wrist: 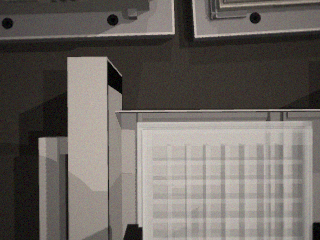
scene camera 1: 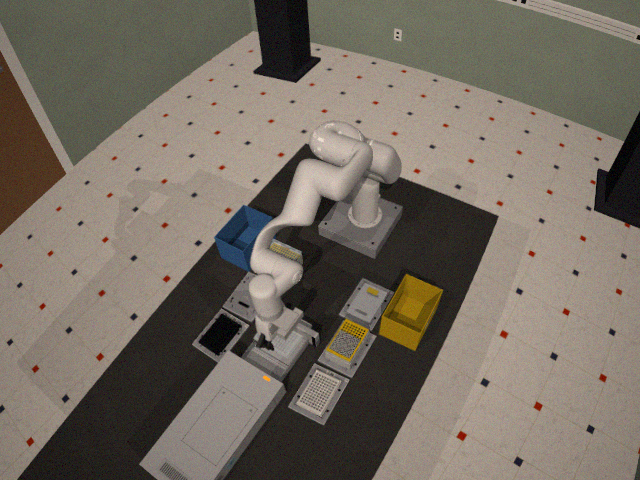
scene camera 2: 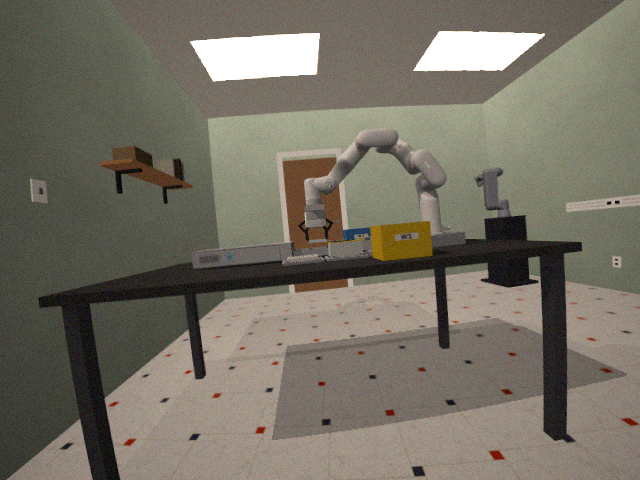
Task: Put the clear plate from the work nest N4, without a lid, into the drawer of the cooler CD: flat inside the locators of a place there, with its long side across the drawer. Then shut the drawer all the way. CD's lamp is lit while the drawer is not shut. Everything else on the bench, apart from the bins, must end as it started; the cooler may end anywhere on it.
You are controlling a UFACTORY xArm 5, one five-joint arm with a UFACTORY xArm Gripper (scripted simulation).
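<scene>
I see a cooler CD [scene camera 1: 217, 424], [scene camera 2: 275, 252] and a clear plate [wrist: 174, 159]. Also visible to me: a black plate [scene camera 1: 226, 329], a white plate [scene camera 1: 325, 398], a yellow bin [scene camera 1: 416, 299], [scene camera 2: 406, 240] and a blue bin [scene camera 1: 235, 241]. The black plate is out of frame in the wrist view; the yellow bin is out of frame in the wrist view.
</scene>
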